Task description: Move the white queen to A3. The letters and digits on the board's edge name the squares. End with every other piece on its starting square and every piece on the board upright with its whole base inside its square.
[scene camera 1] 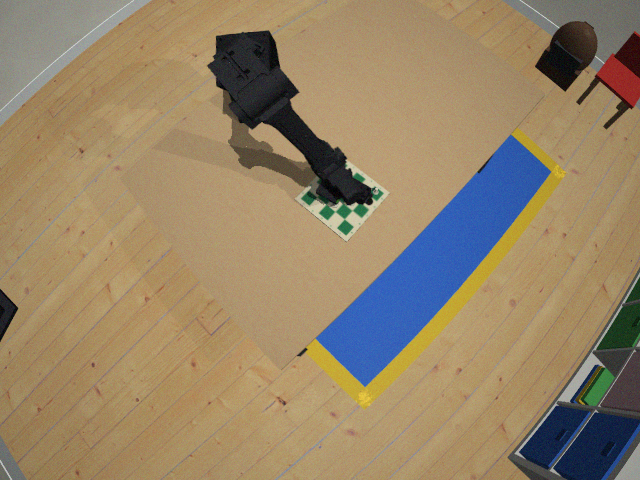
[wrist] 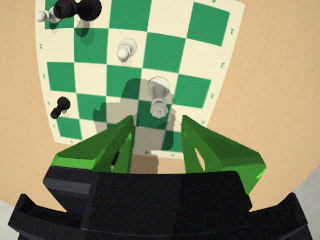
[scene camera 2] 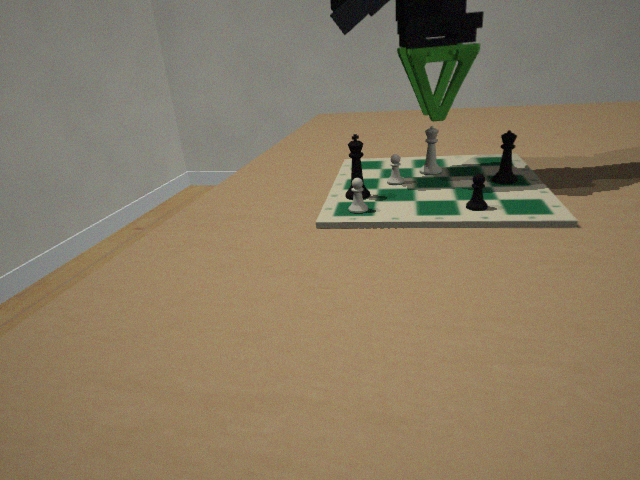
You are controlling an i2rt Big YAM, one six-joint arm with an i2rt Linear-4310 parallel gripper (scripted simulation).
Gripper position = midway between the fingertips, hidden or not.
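You can see my gripper (scene camera 2: 433, 117) and (wrist: 157, 121). There's a chessboard (scene camera 2: 423, 201), (scene camera 1: 345, 220) and (wrist: 77, 59), and I also see a black queen (scene camera 2: 505, 176) and a white queen (wrist: 158, 86).
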